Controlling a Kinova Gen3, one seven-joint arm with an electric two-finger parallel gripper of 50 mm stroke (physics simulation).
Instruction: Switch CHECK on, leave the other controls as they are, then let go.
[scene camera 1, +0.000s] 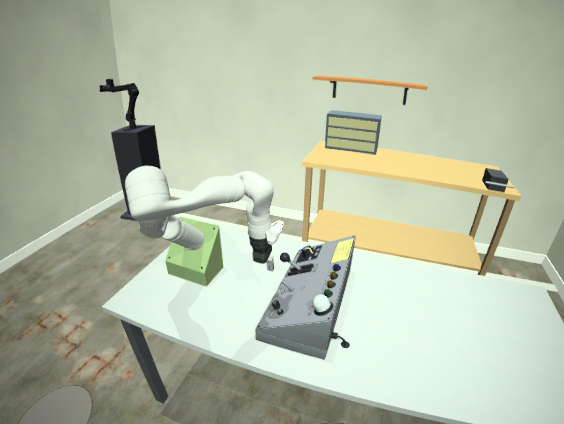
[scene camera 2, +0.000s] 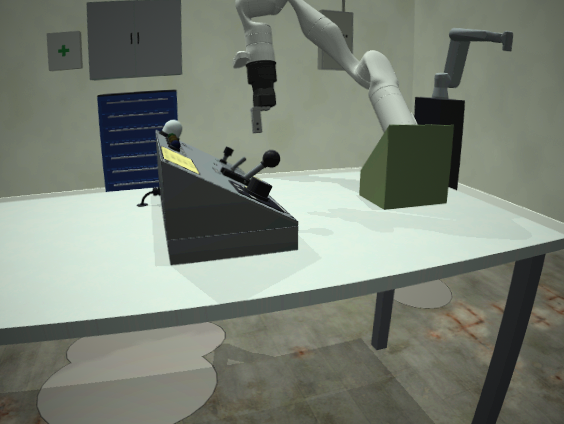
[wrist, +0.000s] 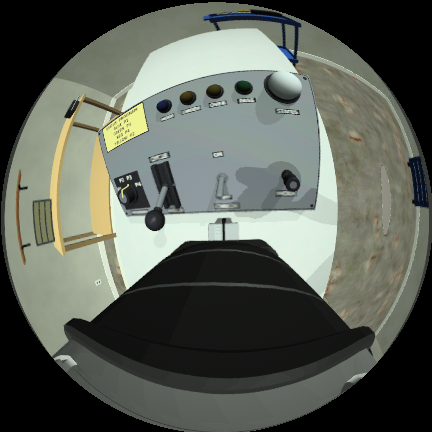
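Where they show: gripper, fingertip midpoint: (scene camera 1: 270, 269) (scene camera 2: 257, 132) (wrist: 223, 226); arm's base at its link origin: (scene camera 1: 194, 239) (scene camera 2: 406, 143).
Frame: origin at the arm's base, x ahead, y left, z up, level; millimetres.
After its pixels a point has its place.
Note:
The toggle switch (scene camera 1: 286, 286) @[z -46, x 425, y -147 mm] (scene camera 2: 239, 163) @[z -44, x 425, y -134 mm] (wrist: 221, 186) @[z -40, x 425, y -144 mm] stands on the grey sloped panel (scene camera 1: 303, 300) @[z -29, x 497, y -223 mm] (scene camera 2: 210, 200) @[z -44, x 586, y 150 mm] (wrist: 250, 135) @[z -29, x 500, y -212 mm]. Its bare metal lever leans toward the panel's low front edge, away from the ON label (wrist: 218, 154) @[z -42, x 483, y -150 mm]. The label below it (wrist: 227, 205) @[z -93, x 392, y -138 mm] is too blurred to read. My gripper (scene camera 1: 270, 269) @[z 27, x 367, y -152 mm] (scene camera 2: 257, 131) @[z 27, x 367, y -152 mm] (wrist: 223, 226) @[z 27, x 367, y -152 mm] is shut and empty. It hangs above and in front of the panel's low edge, apart from the switch, which is uncovered in the wrist view.
The ball-ended CYCLE lever (scene camera 1: 285, 257) @[z -4, x 398, y -29 mm] (scene camera 2: 270, 158) @[z -11, x 402, y 2 mm] (wrist: 155, 219) @[z -1, x 393, y -28 mm] and a rotary knob (scene camera 2: 259, 188) @[z -43, x 478, y 116 mm] (wrist: 127, 194) @[z -35, x 465, y 76 mm] are on one side of the switch. A short black stick (scene camera 1: 276, 305) @[z -25, x 414, y -269 mm] (scene camera 2: 228, 151) @[z -31, x 414, y -248 mm] (wrist: 290, 181) @[z -21, x 411, y -255 mm] is on the other. Lamps and the white STATUS dome (scene camera 1: 321, 303) @[z 53, x 560, y -310 mm] (scene camera 2: 172, 128) @[z 42, x 563, y -267 mm] (wrist: 284, 86) @[z 50, x 539, y -279 mm] line the high edge.

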